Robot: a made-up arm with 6 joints. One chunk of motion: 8 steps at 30 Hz.
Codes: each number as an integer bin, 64 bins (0 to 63) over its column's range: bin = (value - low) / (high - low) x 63, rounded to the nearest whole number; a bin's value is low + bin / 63 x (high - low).
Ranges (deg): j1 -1.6..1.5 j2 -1..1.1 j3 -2.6..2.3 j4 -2.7..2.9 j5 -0.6..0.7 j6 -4.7..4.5
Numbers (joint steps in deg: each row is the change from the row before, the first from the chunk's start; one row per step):
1: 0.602 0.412 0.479 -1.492 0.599 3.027
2: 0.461 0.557 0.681 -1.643 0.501 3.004
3: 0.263 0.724 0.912 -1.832 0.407 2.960
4: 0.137 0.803 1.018 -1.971 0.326 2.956
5: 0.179 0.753 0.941 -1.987 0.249 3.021
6: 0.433 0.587 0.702 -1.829 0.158 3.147
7: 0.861 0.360 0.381 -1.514 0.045 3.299
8: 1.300 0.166 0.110 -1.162 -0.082 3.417
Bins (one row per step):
1: 45 42 40 14 58 53
2: 42 47 42 12 53 53
3: 38 52 45 10 49 52
4: 35 54 47 8 45 52
5: 36 53 46 8 41 53
6: 41 48 42 10 37 54
7: 50 41 38 13 31 55
8: 59 35 35 17 25 56

